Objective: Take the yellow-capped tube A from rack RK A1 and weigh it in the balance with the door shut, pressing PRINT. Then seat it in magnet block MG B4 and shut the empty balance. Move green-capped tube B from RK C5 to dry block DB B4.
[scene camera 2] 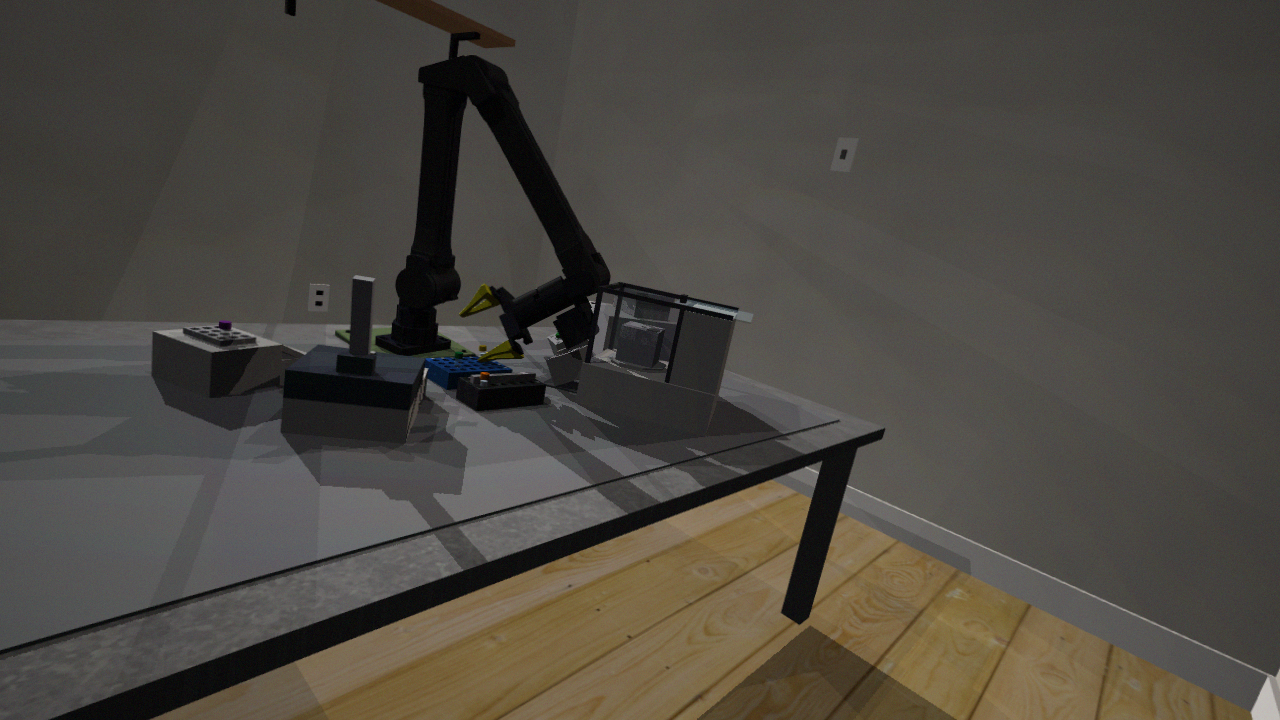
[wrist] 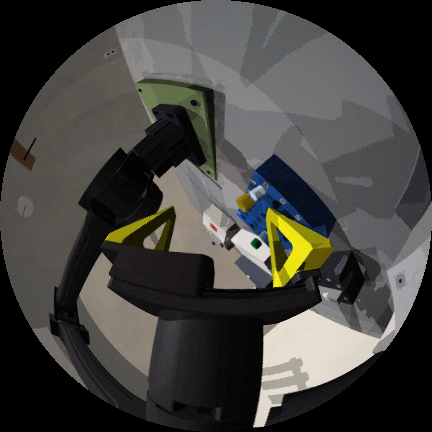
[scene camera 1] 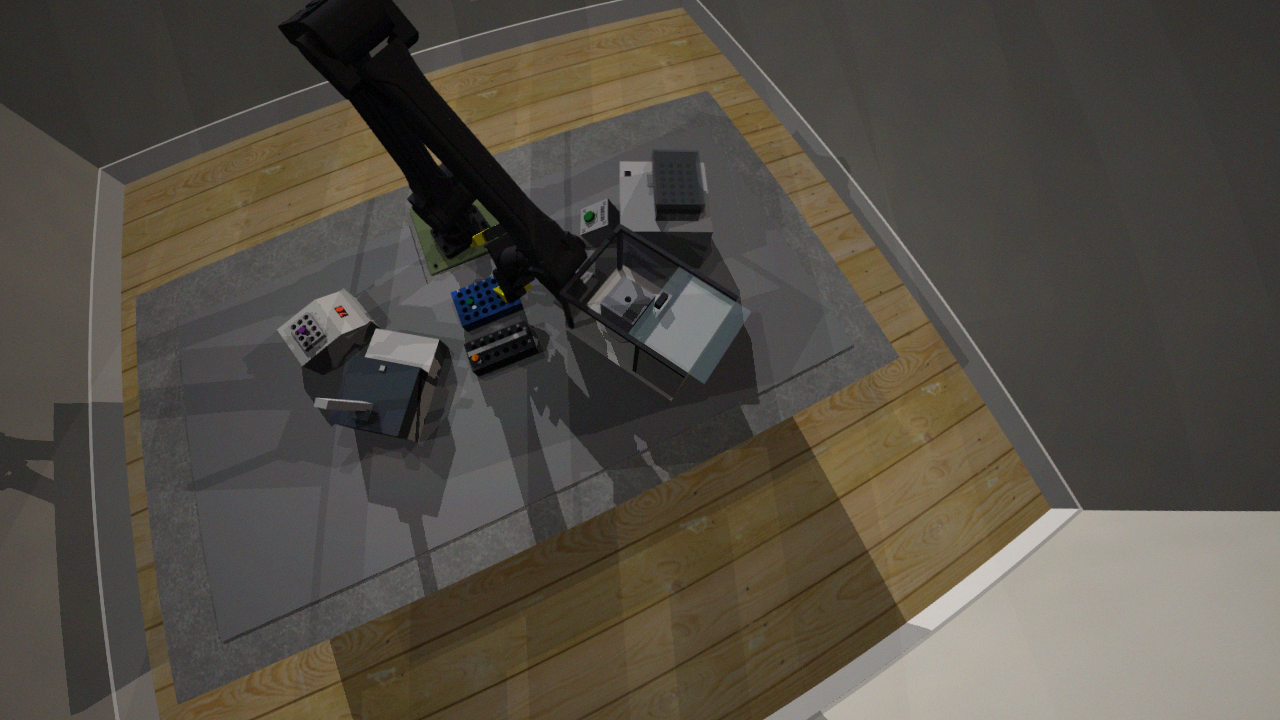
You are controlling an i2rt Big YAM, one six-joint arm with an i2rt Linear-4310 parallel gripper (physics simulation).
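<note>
My gripper (scene camera 1: 494, 265) (scene camera 2: 472, 337) (wrist: 219, 211) is open and empty. It is tilted nearly level, above and beside the blue rack (scene camera 1: 476, 319) (scene camera 2: 443, 377) (wrist: 302, 187), one yellow finger low over the rack. The yellow-capped tube A (scene camera 2: 482, 347) (wrist: 245, 202) stands in the rack, its cap just beyond the fingertips in the wrist view. The green-capped tube B (scene camera 1: 469, 302) (scene camera 2: 459, 354) (wrist: 256, 243) also stands in the rack. The balance (scene camera 1: 693, 326) (scene camera 2: 700, 353) has its glass panel slid partly aside, leaving an opening. The black magnet block (scene camera 1: 503, 353) (scene camera 2: 503, 394) holds an orange-capped tube. PRINT is hidden.
A white block (scene camera 1: 344, 313) (scene camera 2: 214, 362) with a purple-capped tube and a dark-lidded box (scene camera 1: 380, 394) (scene camera 2: 353, 380) with an upright handle stand left. A green-button box (scene camera 1: 594, 217) and a grey block (scene camera 1: 677, 183) stand behind the balance. The forearm hangs beside the balance.
</note>
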